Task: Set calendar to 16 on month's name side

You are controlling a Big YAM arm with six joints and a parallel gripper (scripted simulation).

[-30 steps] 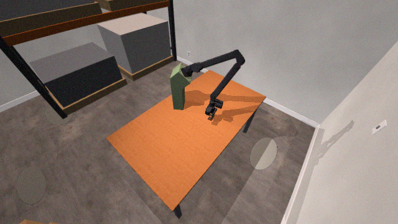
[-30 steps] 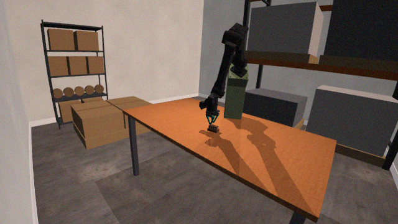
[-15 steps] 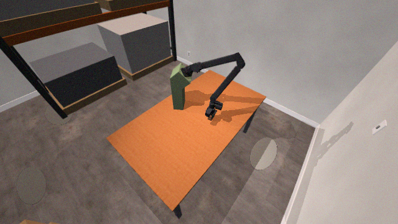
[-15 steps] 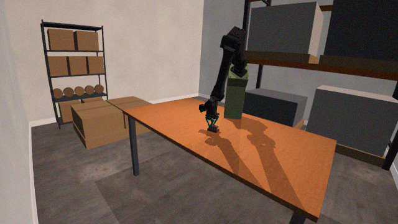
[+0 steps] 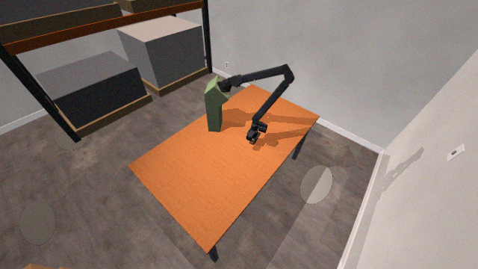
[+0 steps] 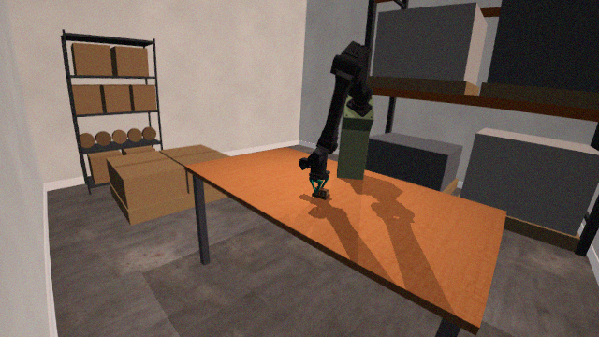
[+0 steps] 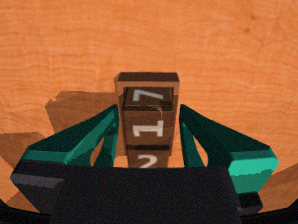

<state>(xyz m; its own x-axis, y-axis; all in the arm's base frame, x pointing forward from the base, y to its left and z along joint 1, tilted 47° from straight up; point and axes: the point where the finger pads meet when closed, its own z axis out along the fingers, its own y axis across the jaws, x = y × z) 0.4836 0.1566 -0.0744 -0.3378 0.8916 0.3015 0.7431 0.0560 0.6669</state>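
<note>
Now: hand 1 cm above the brown calendar cube. Round my hand: dark calendar tray (2 cm to the left, 2 cm below, 1 cm behind).
</note>
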